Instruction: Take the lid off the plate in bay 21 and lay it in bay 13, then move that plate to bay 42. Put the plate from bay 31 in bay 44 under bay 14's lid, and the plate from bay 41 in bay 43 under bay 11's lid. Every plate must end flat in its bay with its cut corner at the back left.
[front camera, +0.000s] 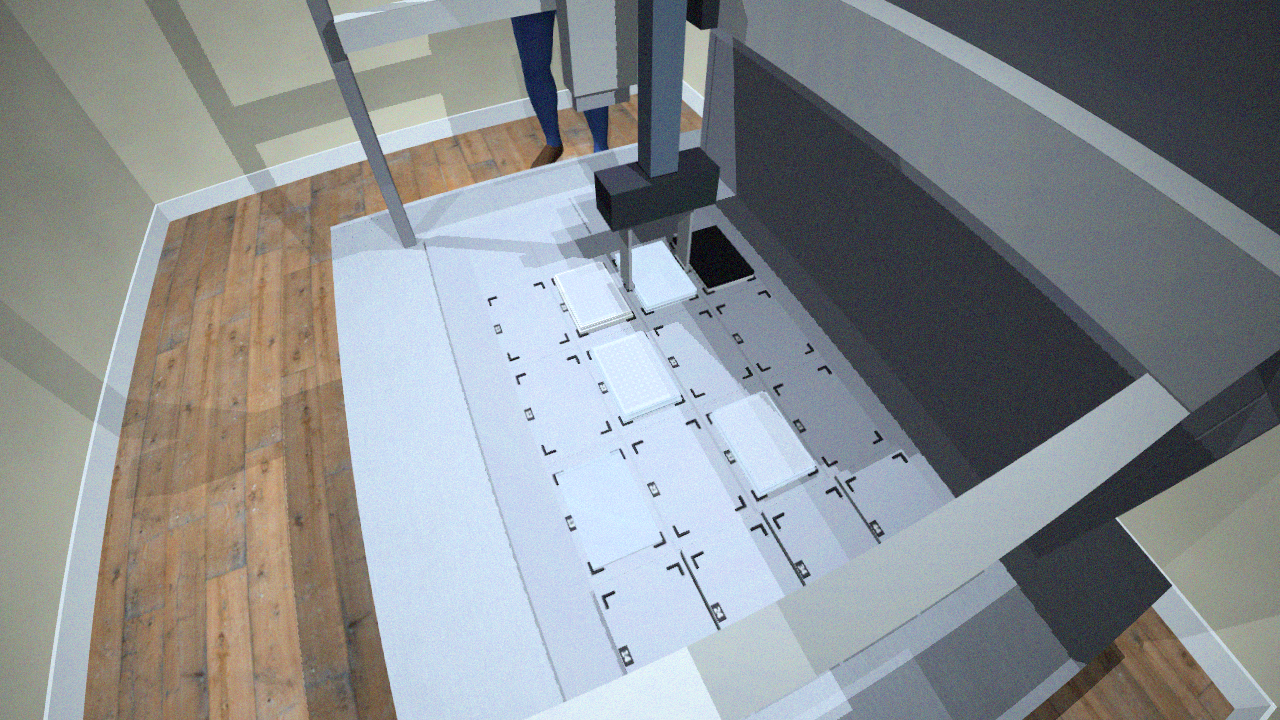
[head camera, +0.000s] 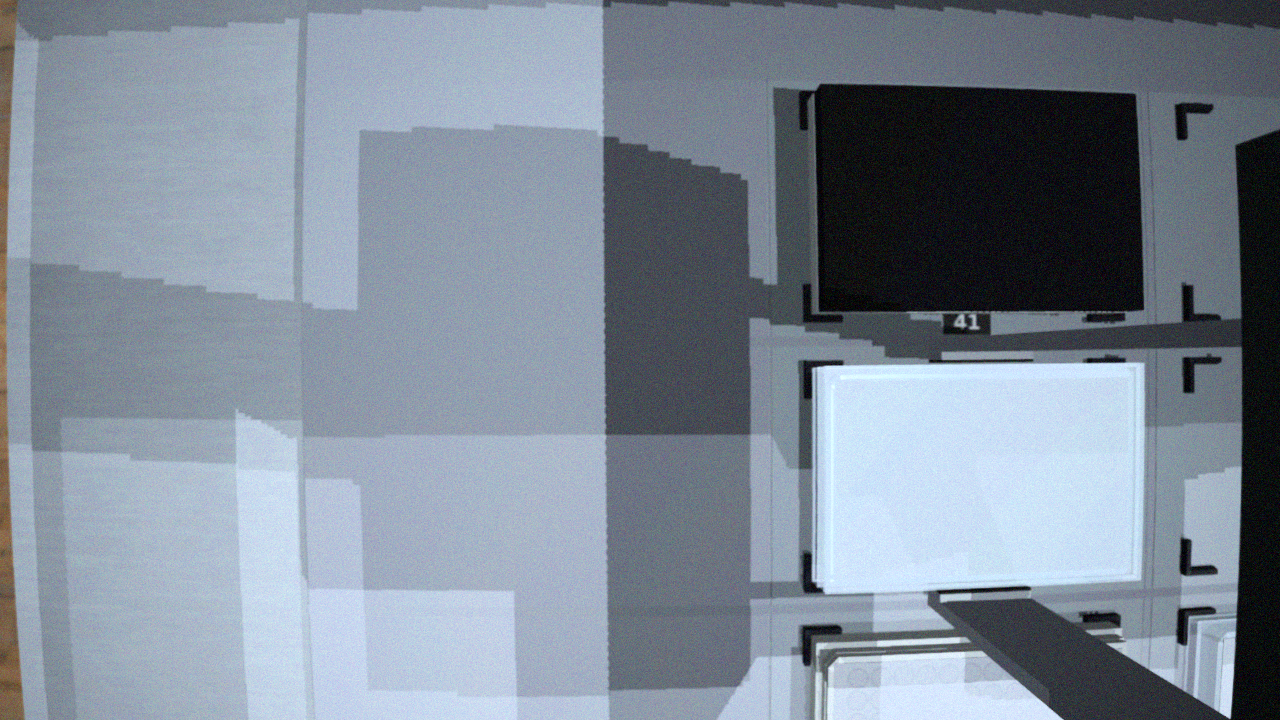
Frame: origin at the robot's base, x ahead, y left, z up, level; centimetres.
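Seen in the pictures: gripper, fingertip midpoint: (front camera: 654, 273) (head camera: 973, 472); robot's base, origin of the base link: (front camera: 490, 300).
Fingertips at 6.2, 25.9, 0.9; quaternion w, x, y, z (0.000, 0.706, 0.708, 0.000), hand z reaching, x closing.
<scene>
Offsets run from my fingertips to a thing's top centre, as dx, dy, dz.
My gripper (front camera: 658, 278) (head camera: 981, 475) is down over bay 31. Its jaws press against the two long sides of the pale plate {+0.2, -0.1, +0.8} (front camera: 664, 288) (head camera: 895, 501) there and look shut on it. That plate sits flat, within its corner marks. The black-topped plate {+0.2, +10.5, +0.8} (front camera: 723, 256) (head camera: 980, 197) is in bay 41. The white plate {+0.2, -10.9, +0.6} (front camera: 590, 300) (head camera: 895, 689) in bay 21 has no lid on top and shows its wells. A clear lid {+33.0, -21.6, -0.1} (front camera: 610, 507) lies flat in bay 13. No lid shows in bays 11 and 14 in the front view. The cut corners are too small to make out.
A white plate {+16.6, -10.9, +0.6} (front camera: 635, 376) (head camera: 1215, 667) stands in bay 22, close to the plates in bays 21 and 31. Another pale plate {+33.0, -0.2, +0.6} (front camera: 762, 443) stands in bay 33. The parked pipetting stage (front camera: 592, 53) hangs behind the gripper.
</scene>
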